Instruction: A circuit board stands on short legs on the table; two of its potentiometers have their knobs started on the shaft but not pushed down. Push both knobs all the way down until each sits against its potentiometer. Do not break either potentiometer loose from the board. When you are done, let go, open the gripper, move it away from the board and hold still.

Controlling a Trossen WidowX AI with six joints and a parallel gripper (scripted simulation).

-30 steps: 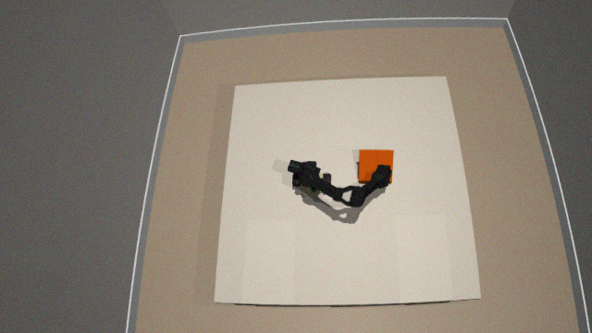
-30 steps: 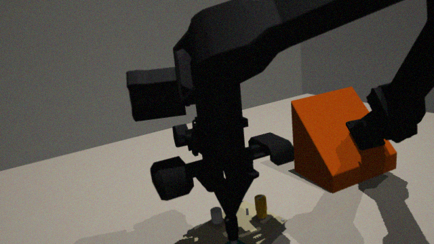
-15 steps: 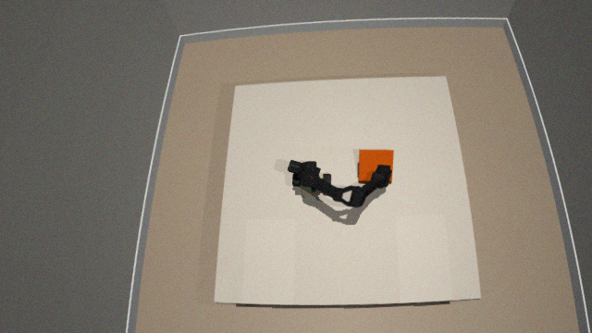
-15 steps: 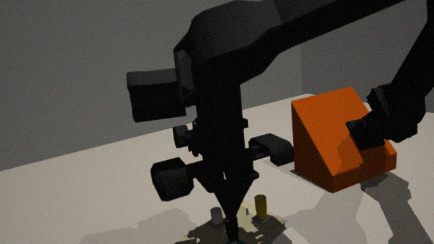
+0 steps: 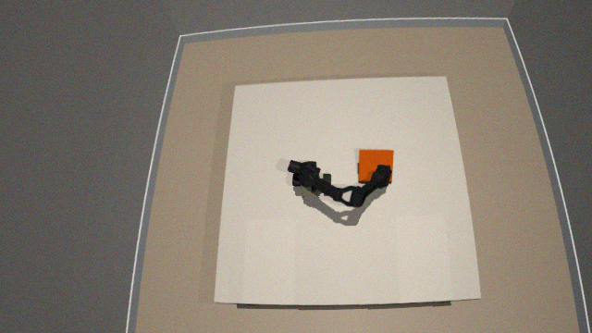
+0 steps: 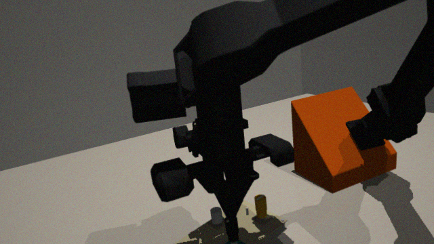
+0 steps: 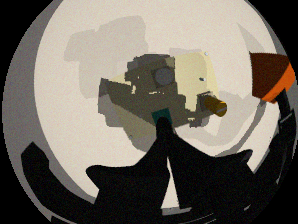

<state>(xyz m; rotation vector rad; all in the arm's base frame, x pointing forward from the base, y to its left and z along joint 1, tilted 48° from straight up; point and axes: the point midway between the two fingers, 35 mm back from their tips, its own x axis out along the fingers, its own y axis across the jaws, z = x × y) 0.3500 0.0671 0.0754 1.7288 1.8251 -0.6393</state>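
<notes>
Now: gripper tip 1 cm above the black knob. Also, from my gripper tip: yellow knob: 6 cm behind, 3 cm to the right, 2 cm below.
</notes>
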